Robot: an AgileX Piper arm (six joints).
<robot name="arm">
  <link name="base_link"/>
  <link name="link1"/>
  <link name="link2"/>
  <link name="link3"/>
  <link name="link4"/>
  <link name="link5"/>
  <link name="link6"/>
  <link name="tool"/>
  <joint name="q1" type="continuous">
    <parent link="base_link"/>
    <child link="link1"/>
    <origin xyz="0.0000 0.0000 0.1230"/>
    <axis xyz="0 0 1"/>
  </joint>
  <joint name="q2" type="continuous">
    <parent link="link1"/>
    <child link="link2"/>
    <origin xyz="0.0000 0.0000 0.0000"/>
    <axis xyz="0 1 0"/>
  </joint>
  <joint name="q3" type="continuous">
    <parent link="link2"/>
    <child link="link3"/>
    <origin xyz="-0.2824 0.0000 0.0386"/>
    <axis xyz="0 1 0"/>
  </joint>
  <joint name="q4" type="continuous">
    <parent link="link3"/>
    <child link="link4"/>
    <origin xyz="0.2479 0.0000 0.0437"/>
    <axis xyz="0.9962 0 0.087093"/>
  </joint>
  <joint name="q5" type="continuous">
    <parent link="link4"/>
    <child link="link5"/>
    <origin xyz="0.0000 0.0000 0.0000"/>
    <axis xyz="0 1 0"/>
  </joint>
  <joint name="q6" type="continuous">
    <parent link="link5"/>
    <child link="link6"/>
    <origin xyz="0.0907 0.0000 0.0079"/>
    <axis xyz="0.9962 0 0.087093"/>
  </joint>
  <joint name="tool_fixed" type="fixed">
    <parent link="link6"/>
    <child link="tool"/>
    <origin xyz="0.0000 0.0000 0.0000" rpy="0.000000 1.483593 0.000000"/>
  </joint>
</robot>
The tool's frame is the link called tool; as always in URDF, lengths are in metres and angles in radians. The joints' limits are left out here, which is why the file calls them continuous.
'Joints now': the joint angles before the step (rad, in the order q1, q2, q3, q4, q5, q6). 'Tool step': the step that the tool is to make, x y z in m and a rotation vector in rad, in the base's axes. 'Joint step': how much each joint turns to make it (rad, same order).
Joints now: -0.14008, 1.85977, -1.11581, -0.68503, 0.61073, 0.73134
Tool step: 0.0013, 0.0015, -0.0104, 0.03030, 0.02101, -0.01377
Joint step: 0.00000, 0.02728, -0.00160, 0.03598, -0.00421, -0.00756
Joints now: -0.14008, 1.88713, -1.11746, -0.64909, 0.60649, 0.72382
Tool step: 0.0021, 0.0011, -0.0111, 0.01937, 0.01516, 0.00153
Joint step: -0.00008, 0.02992, 0.00004, 0.01563, -0.01711, -0.00434
